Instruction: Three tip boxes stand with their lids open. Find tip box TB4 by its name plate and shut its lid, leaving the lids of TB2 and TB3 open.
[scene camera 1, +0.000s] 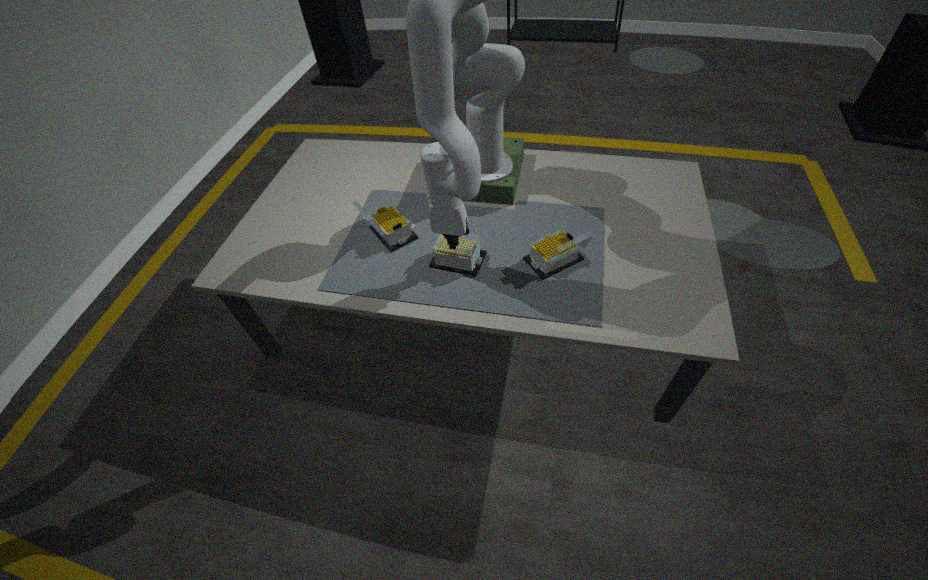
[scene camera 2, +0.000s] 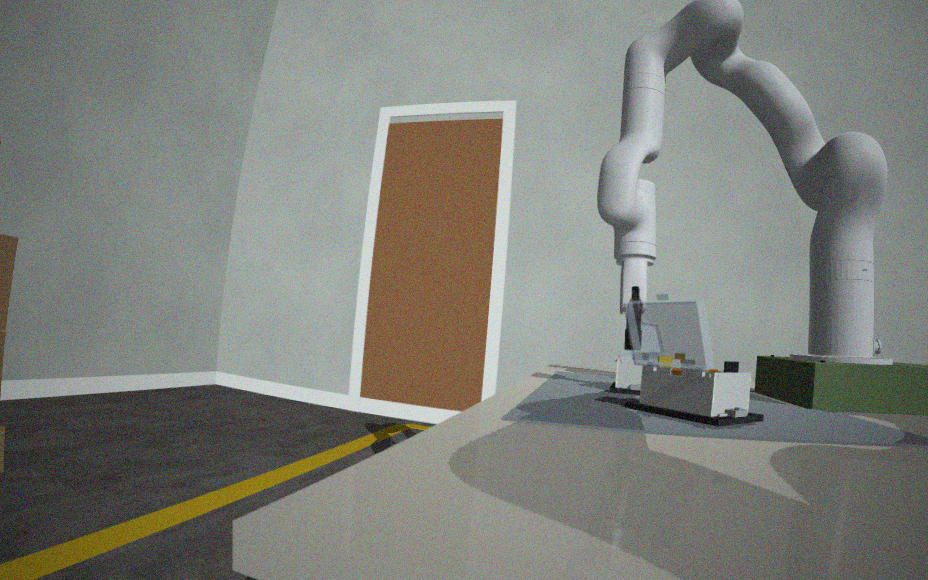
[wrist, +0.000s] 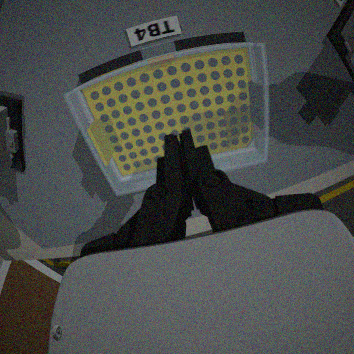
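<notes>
Tip box TB4 (scene camera 1: 455, 257) (wrist: 170, 111) stands in the middle, its name plate (wrist: 153, 31) legible upside down in the wrist view. Its clear lid (wrist: 259, 115) lies over the yellow rack and looks down or nearly down; a small gap cannot be ruled out. My gripper (scene camera 1: 452, 245) (wrist: 183, 150) is shut and empty, fingertips at or just above the lid, near its middle. The left box (scene camera 1: 392, 229) (wrist: 4, 135) and right box (scene camera 1: 555, 253) have raised clear lids in scene camera 1; their name plates are not readable.
In scene camera 2 the near box (scene camera 2: 694, 391) has its clear lid (scene camera 2: 680, 328) upright in front of the fingers, partly hiding them. The boxes stand on a blue-grey mat (scene camera 1: 383, 283) on the table (scene camera 1: 677, 181). The green robot base (scene camera 1: 501, 191) is behind TB4.
</notes>
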